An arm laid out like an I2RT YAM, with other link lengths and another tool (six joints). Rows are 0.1 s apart.
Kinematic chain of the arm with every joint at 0, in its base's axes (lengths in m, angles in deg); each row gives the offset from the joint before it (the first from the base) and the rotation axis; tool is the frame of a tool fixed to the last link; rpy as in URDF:
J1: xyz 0 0 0.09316 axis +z
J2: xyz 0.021 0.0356 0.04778 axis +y
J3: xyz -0.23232 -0.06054 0 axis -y
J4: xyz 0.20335 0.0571 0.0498 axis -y
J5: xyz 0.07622 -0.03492 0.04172 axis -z
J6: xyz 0.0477 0 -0.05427 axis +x
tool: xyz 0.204 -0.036 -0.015 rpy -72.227 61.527 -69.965
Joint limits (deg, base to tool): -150..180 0..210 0..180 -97..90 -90..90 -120..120
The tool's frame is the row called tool.
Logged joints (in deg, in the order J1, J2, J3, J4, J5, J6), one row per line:
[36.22, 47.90, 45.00, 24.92, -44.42, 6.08]
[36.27, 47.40, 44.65, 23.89, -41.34, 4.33]
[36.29, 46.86, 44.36, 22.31, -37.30, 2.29]
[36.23, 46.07, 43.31, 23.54, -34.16, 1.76]
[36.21, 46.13, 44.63, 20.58, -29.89, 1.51]
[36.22, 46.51, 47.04, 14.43, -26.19, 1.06]
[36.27, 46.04, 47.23, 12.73, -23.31, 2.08]
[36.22, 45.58, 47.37, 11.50, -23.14, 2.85]
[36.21, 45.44, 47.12, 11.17, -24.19, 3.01]
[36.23, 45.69, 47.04, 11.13, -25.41, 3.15]
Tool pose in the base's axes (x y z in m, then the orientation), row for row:
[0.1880, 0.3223, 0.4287, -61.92, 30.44, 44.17]
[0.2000, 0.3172, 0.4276, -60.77, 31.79, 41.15]
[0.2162, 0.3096, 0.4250, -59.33, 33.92, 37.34]
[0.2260, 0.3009, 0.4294, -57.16, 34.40, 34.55]
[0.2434, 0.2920, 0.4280, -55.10, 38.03, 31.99]
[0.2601, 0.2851, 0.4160, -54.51, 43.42, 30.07]
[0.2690, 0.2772, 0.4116, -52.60, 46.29, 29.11]
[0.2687, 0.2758, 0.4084, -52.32, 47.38, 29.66]
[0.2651, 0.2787, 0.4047, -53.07, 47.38, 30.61]
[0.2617, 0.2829, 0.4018, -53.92, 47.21, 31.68]
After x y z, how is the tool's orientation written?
As a rotation vector, in degrees.
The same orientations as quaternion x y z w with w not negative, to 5 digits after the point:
[-0.49548, 0.24358, 0.35345, 0.75514]
[-0.48830, 0.25544, 0.33065, 0.76615]
[-0.47881, 0.27374, 0.30134, 0.77782]
[-0.46384, 0.27915, 0.28037, 0.79267]
[-0.44793, 0.30916, 0.26006, 0.79758]
[-0.44166, 0.35181, 0.24364, 0.78855]
[-0.42621, 0.37508, 0.23587, 0.78869]
[-0.42336, 0.38338, 0.24000, 0.78497]
[-0.42866, 0.38270, 0.24725, 0.78017]
[-0.43472, 0.38062, 0.25541, 0.77518]

